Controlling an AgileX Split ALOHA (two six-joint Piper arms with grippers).
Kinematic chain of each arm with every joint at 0, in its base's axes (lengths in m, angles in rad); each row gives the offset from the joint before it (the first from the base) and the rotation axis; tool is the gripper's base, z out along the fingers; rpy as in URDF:
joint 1: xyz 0 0 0.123 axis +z
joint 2: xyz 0 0 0 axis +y
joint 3: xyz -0.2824 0 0.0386 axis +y
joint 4: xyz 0.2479 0 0.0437 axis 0.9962 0 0.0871
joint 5: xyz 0 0 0 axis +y
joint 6: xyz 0.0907 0 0.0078 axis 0.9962 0 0.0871
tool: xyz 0 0 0 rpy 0 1.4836 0
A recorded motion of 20 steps. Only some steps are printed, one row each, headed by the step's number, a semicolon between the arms.
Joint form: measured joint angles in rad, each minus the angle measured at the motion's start. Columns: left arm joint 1, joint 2, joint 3, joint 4, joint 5, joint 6; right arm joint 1, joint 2, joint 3, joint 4, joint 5, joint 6.
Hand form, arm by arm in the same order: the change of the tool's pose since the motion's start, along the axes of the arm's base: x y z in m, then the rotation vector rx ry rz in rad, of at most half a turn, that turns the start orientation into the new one. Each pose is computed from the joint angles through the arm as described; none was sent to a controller.
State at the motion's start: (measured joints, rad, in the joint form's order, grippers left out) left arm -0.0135 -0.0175 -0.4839 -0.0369 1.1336 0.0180; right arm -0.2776 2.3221 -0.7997 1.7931 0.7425 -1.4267
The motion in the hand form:
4: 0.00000 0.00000 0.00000 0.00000 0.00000 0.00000; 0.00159 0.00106 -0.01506 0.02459 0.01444 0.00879
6: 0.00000 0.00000 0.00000 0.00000 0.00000 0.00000; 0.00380 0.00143 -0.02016 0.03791 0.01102 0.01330
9: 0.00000 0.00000 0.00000 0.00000 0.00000 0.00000; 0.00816 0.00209 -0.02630 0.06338 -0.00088 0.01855
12: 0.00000 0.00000 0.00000 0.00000 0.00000 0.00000; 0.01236 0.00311 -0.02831 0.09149 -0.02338 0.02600
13: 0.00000 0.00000 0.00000 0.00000 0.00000 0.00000; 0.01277 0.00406 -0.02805 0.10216 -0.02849 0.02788
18: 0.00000 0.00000 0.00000 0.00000 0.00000 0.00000; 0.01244 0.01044 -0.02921 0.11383 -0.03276 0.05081
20: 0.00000 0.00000 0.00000 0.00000 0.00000 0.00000; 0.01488 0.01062 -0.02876 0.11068 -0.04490 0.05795
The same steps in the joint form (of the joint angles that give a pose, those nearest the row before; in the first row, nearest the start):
4: 0.0000 0.0000 0.0000 0.0000 0.0000 0.0000; 0.0000 0.0626 -0.0312 0.0000 0.0225 -0.0088
6: 0.0000 0.0000 0.0000 0.0000 0.0000 0.0000; 0.0000 0.0868 -0.0488 0.0000 0.0376 -0.0129
9: 0.0000 0.0000 0.0000 0.0000 0.0000 0.0000; 0.0000 0.1195 -0.0772 0.0000 0.0670 -0.0160
12: 0.0000 0.0000 0.0000 0.0000 0.0000 0.0000; 0.0000 0.1384 -0.0983 0.0000 0.1027 -0.0213
13: 0.0000 0.0000 0.0000 0.0000 0.0000 0.0000; 0.0011 0.1406 -0.0997 0.0004 0.1147 -0.0213
18: 0.0000 0.0000 0.0000 0.0000 0.0000 0.0000; 0.0179 0.1477 -0.1003 0.0004 0.1291 -0.0287
20: 0.0000 0.0000 0.0000 0.0000 0.0000 0.0000; 0.0202 0.1485 -0.1088 0.0004 0.1310 -0.0351

